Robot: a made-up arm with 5 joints.
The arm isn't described. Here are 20 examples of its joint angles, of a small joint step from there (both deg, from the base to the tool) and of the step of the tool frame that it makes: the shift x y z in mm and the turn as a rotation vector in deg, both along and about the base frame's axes.
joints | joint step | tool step
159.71 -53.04 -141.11 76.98 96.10 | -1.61 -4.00 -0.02 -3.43 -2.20 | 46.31 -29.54 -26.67 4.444 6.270 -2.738
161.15 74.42 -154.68 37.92 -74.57 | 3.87 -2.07 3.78 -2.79 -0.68 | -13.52 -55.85 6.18 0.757 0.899 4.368
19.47 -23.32 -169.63 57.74 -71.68 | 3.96 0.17 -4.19 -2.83 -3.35 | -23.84 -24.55 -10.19 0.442 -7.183 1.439
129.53 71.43 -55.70 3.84 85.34 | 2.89 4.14 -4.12 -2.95 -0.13 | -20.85 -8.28 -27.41 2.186 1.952 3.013
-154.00 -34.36 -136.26 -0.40 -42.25 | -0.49 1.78 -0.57 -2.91 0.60 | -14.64 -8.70 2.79 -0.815 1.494 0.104
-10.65 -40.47 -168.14 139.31 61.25 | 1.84 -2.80 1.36 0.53 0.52 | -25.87 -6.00 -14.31 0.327 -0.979 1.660
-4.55 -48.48 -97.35 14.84 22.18 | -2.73 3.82 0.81 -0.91 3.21 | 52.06 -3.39 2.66 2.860 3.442 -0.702
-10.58 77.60 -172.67 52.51 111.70 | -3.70 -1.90 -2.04 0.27 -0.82 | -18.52 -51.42 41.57 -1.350 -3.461 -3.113
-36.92 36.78 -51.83 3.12 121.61 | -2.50 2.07 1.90 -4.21 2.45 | -23.93 -9.08 -19.05 0.254 -0.505 -4.896
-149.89 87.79 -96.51 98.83 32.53 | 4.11 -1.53 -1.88 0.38 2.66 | -3.57 -41.49 14.28 0.639 3.981 4.043
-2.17 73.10 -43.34 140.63 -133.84 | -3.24 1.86 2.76 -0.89 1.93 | -20.81 -11.24 1.78 -0.013 3.739 -1.326
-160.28 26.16 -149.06 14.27 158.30 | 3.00 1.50 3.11 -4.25 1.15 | -13.21 -37.83 -28.58 -0.887 -0.731 3.364
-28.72 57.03 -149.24 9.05 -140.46 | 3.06 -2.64 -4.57 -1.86 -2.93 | -2.83 47.73 67.88 -6.751 -6.728 3.171
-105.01 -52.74 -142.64 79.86 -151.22 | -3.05 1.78 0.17 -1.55 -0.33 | 11.47 -25.40 12.36 0.468 0.172 -3.191
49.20 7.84 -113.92 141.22 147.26 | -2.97 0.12 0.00 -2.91 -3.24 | 21.65 -13.36 -0.82 3.274 -0.545 -0.275
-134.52 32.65 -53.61 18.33 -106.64 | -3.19 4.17 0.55 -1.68 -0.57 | -15.13 25.07 -36.28 2.115 -2.184 -2.619
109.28 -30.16 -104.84 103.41 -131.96 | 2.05 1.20 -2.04 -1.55 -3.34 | -6.31 2.38 8.49 2.869 -0.867 4.858
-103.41 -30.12 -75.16 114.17 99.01 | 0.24 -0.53 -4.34 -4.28 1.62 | 2.40 5.78 33.81 -8.876 2.222 -1.378
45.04 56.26 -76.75 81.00 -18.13 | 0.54 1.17 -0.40 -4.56 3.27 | 0.72 6.90 -10.89 0.730 -4.650 -1.164
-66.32 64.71 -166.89 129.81 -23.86 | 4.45 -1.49 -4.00 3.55 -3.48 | 48.53 38.34 42.00 -1.063 -2.253 7.559
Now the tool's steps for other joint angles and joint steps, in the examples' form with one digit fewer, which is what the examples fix.
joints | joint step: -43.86 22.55 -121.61 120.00 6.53 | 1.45 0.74 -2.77 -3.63 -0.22
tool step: 17.1 5.7 13.8 -3.82 -4.18 1.66
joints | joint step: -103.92 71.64 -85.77 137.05 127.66 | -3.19 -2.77 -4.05 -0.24 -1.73
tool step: -35.8 -26.2 26.7 -7.21 0.44 -4.04
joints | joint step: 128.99 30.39 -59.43 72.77 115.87 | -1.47 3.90 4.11 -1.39 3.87
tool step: 27.8 -16.1 -43.1 -3.44 -6.32 -4.11
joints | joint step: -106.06 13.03 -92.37 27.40 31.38 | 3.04 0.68 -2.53 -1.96 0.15
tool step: 30.6 -11.6 14.9 -3.72 0.84 2.95
